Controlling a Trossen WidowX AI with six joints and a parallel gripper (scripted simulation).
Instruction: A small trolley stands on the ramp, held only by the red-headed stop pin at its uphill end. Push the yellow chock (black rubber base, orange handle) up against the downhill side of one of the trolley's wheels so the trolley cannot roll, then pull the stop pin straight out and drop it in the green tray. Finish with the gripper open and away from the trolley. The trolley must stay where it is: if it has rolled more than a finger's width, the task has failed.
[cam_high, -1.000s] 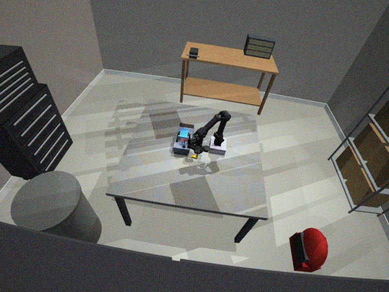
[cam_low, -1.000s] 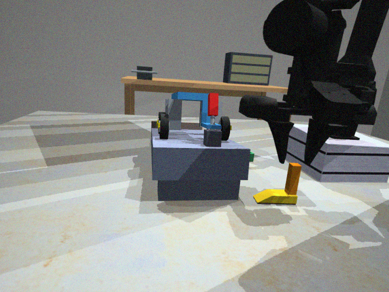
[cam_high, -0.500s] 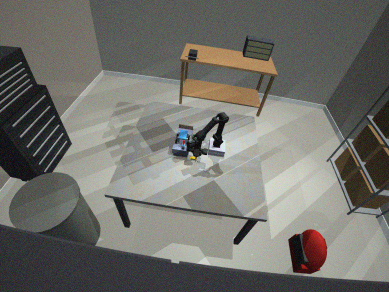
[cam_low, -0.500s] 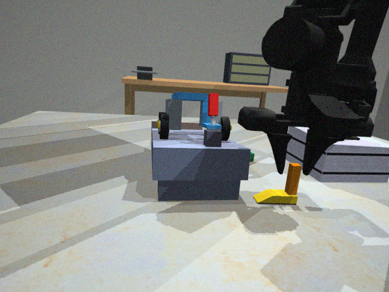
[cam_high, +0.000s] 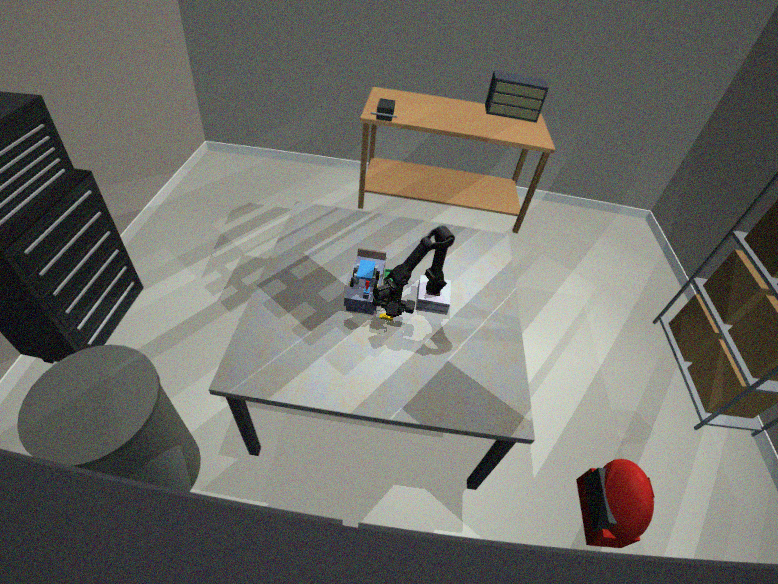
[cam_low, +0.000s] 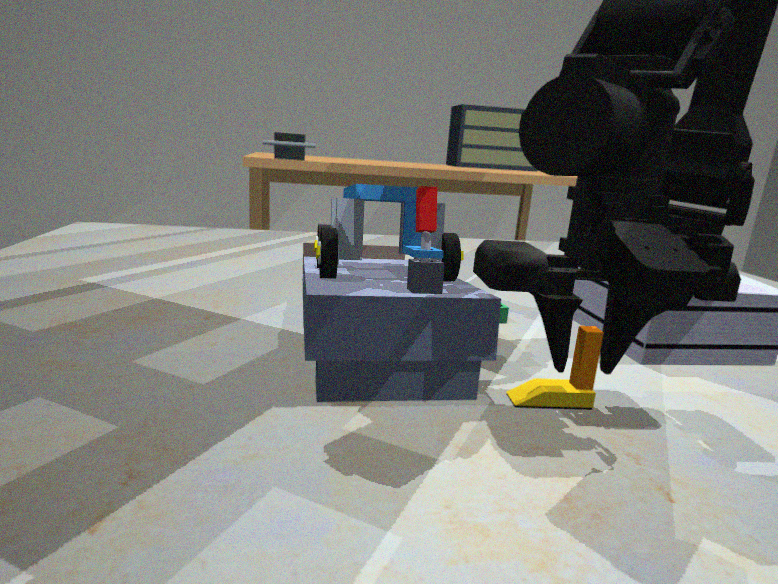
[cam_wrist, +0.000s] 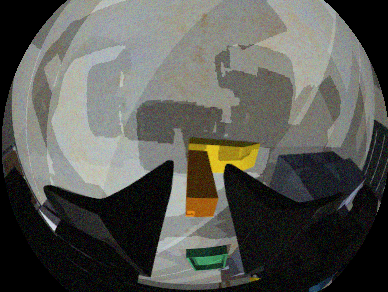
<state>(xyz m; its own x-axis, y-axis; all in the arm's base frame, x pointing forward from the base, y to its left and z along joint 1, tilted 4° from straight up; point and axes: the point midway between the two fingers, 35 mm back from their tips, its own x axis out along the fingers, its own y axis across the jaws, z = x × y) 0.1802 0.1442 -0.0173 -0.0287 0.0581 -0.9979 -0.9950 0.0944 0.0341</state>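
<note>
Right now the yellow chock is 20 mm ahead of my gripper tip and 10 mm below it. From my gripper tip the other things lie so: trolley 150 mm ahead, 140 mm to the right, 80 mm above; green tray 20 mm ahead, 250 mm to the right, 40 mm below; red-headed stop pin 130 mm ahead, 50 mm to the right, 100 mm above.
</note>
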